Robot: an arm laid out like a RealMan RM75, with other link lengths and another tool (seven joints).
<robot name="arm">
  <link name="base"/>
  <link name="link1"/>
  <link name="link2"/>
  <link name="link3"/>
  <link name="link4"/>
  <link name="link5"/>
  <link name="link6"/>
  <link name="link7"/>
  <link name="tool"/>
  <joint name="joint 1" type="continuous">
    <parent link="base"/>
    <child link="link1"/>
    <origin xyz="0 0 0.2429" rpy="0 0 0"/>
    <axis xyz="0 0 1"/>
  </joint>
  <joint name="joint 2" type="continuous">
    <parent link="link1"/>
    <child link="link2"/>
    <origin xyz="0 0 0" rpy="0 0 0"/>
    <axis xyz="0 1 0"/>
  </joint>
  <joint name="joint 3" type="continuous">
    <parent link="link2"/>
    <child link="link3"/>
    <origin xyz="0 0 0.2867" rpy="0 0 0"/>
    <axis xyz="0 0 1"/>
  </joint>
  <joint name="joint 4" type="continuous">
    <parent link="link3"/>
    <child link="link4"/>
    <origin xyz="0 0 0" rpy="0 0 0"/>
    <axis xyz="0 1 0"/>
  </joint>
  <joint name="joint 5" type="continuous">
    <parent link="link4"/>
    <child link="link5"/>
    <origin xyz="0 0 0.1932" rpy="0 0 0"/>
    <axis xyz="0 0 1"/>
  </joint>
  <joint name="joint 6" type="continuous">
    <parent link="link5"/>
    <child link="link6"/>
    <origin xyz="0 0 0" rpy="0 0 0"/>
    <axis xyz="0 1 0"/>
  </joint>
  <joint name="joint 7" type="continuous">
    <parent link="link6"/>
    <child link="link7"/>
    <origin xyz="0 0 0.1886" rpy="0 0 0"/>
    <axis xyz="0 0 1"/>
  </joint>
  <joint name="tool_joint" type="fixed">
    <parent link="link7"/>
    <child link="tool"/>
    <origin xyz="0.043 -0.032 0.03" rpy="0.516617 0 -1.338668"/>
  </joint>
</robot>
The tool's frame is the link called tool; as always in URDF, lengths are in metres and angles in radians. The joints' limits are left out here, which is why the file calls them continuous.
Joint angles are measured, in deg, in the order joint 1, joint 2, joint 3, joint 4, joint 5, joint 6, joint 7. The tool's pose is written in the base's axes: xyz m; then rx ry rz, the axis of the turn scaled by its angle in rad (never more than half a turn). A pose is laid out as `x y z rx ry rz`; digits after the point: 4 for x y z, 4 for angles.
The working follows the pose.
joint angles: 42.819 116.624 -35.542 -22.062 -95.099 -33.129 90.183
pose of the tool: 0.3611 0.5125 -0.0307 -1.5162 -0.1952 -0.1534
Where each joint sits with the arm in this pose, in the base's axes (m; each line is computed from the numbers above, not from the rounded line before):
joint 1: 0.0000 0.0000 0.2429
joint 2: 0.0000 0.0000 0.2429
joint 3: 0.1880 0.1742 0.1144
joint 4: 0.1880 0.1742 0.1144
joint 5: 0.2961 0.3319 0.0870
joint 6: 0.2961 0.3319 0.0870
joint 7: 0.3115 0.5003 0.0035
the tool: 0.3611 0.5125 -0.0307

